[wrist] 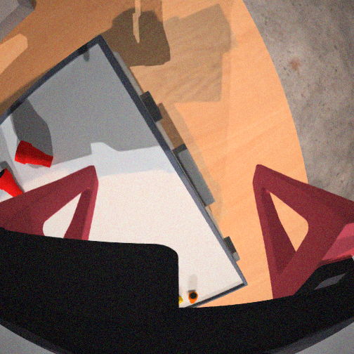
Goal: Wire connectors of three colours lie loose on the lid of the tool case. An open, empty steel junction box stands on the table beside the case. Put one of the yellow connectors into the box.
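My gripper (174,173) is wide open and empty, with its two dark red fingers apart over the right part of the tool case lid (135,210) and the table beside it. A small bit of a yellow connector (180,300) shows at the bottom of the wrist view, at the edge of the black gripper body, which hides the rest. An orange connector (193,296) stands right beside it, near the lid's lower corner. Two red connectors (33,153) (11,183) lie at the left of the lid. I cannot identify the steel junction box with certainty.
Part of a grey object (14,14) shows in the top left corner. Dark latches (151,106) and a grey handle (195,175) line the case's right side. The wooden table (260,120) has a curved edge, with grey floor (320,90) beyond. Shadows fall on the table.
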